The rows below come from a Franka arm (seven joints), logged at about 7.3 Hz.
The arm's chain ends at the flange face. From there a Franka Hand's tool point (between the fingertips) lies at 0.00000 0.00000 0.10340 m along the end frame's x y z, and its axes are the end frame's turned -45 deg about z.
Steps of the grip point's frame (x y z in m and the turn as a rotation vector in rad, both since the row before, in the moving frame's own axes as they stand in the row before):
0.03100 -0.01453 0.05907 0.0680 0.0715 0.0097
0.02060 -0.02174 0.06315 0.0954 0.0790 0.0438
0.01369 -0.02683 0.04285 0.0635 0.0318 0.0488
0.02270 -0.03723 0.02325 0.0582 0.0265 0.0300
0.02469 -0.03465 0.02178 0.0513 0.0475 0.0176
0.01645 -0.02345 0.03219 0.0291 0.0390 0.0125
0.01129 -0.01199 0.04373 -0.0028 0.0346 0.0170
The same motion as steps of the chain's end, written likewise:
0.01134 -0.02201 0.05957 0.0986 0.0025 0.0097
0.00011 -0.01720 0.06394 0.1233 -0.0116 0.0438
-0.00715 -0.02164 0.04311 0.0674 -0.0224 0.0488
-0.00805 -0.03615 0.02346 0.0599 -0.0224 0.0300
-0.00683 -0.03474 0.02203 0.0699 -0.0027 0.0176
-0.00570 -0.02324 0.03231 0.0482 0.0070 0.0125
-0.00325 -0.01416 0.04379 0.0225 0.0264 0.0170

